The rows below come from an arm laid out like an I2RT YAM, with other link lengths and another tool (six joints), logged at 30 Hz.
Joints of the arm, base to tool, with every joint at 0 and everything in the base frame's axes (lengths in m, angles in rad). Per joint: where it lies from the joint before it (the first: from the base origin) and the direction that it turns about. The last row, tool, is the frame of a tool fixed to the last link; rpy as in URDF.
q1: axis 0 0 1 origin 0 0 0.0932
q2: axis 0 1 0 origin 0.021 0.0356 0.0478
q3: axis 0 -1 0 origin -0.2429 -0.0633 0
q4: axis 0 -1 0 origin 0.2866 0.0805 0.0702
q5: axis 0 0 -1 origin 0.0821 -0.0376 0.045
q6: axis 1 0 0 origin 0.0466 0 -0.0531
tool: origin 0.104 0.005 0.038 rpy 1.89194 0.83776 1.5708
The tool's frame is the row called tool.
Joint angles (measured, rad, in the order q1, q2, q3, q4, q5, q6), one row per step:
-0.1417, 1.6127, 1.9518, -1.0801, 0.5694, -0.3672
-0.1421, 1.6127, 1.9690, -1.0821, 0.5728, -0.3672
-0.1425, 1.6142, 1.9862, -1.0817, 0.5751, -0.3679
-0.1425, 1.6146, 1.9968, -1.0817, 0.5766, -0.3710
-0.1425, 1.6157, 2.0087, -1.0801, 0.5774, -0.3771
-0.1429, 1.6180, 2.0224, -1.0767, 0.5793, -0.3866
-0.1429, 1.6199, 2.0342, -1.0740, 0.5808, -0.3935
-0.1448, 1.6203, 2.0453, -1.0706, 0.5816, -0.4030
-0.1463, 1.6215, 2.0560, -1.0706, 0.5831, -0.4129
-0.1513, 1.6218, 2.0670, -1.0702, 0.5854, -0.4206
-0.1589, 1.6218, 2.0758, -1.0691, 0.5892, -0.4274
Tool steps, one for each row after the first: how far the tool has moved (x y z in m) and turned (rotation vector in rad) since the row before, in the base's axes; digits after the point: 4 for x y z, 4 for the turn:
-0.0011, -0.0005, 0.0071, -0.0044, -0.0147, -0.0029
-0.0005, -0.0004, 0.0068, -0.0042, -0.0153, -0.0017
-0.0005, 0.0000, 0.0043, -0.0041, -0.0080, 0.0005
-0.0001, 0.0001, 0.0047, -0.0057, -0.0083, 0.0027
0.0002, -0.0002, 0.0053, -0.0087, -0.0085, 0.0031
0.0001, 0.0000, 0.0045, -0.0067, -0.0080, 0.0024
-0.0005, -0.0007, 0.0049, -0.0080, -0.0078, 0.0023
-0.0006, -0.0005, 0.0038, -0.0080, -0.0029, 0.0022
-0.0014, -0.0022, 0.0045, -0.0075, -0.0058, -0.0031
-0.0017, -0.0036, 0.0039, -0.0077, -0.0050, -0.0074

